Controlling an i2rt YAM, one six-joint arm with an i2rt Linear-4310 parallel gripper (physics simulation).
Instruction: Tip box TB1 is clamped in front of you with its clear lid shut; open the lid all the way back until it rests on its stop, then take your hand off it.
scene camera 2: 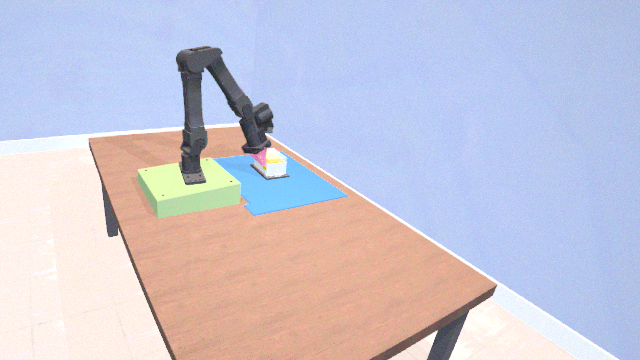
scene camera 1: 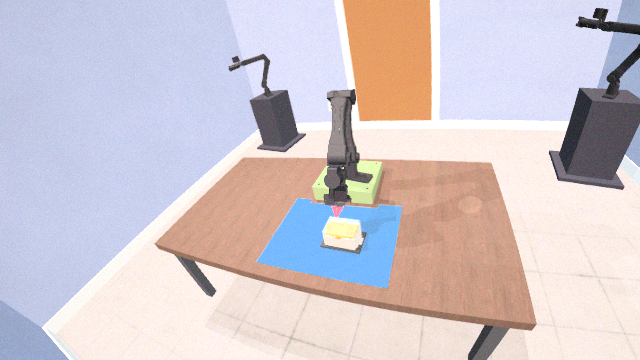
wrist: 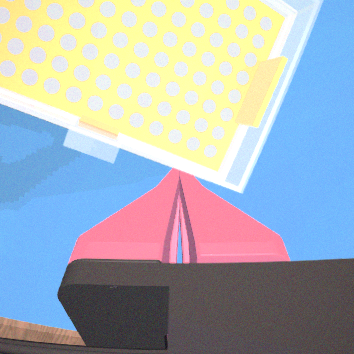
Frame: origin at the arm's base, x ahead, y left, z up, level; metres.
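Seen in the pictures: gripper, fingertip midpoint: (scene camera 2: 264, 165) (scene camera 1: 335, 220) (wrist: 179, 177); arm's base at its link origin: (scene camera 2: 191, 173) (scene camera 1: 351, 176).
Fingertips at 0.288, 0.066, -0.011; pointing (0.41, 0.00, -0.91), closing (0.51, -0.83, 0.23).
Observation:
Pixels of each thing's middle, then the offset from my fingertips to it, as dx, dy, dz. "pt": a spot on its surface instead. Level surfaces: height alone.
- Tip box TB1 at the middle of its body: (wrist: 132, 43) (scene camera 1: 342, 233) (scene camera 2: 270, 162) +0.043, +0.050, -0.010
- clear lid at a spot on its surface: (scene camera 1: 350, 220) pt +0.006, +0.071, +0.030
- clear tab at the middle of its body: (wrist: 92, 143) -0.003, +0.043, +0.016
- dark base plate at a spot on its surface: (scene camera 1: 327, 246) pt +0.098, +0.009, -0.042
- blue mat at its surface level: dz -0.050
- wooden table at its surface level: dz -0.053
Tip box TB1 (scene camera 1: 350, 241) (scene camera 2: 278, 169) (wrist: 224, 172) is a small white box with a yellow, hole-dotted rack under a clear lid (scene camera 1: 350, 220). The lid still covers the rack; its arm-side edge looks slightly raised, but the exact tilt is hard to tell. A clear tab (wrist: 92, 146) sticks out from the lid's arm-side edge in the wrist view. My gripper (scene camera 1: 337, 215) (scene camera 2: 264, 162) (wrist: 179, 177) is shut and empty, its pink fingertips meeting at that edge, between the tab and the corner. Whether the tips are under the lid's rim is hidden.
The box stands on a dark base plate (scene camera 1: 327, 246) (scene camera 2: 281, 176) on a blue mat (scene camera 1: 295, 250) (scene camera 2: 300, 192) (wrist: 305, 215). The arm is mounted on a green block (scene camera 1: 370, 192) (scene camera 2: 200, 204) behind the mat, on the wooden table (scene camera 1: 435, 260) (scene camera 2: 300, 270).

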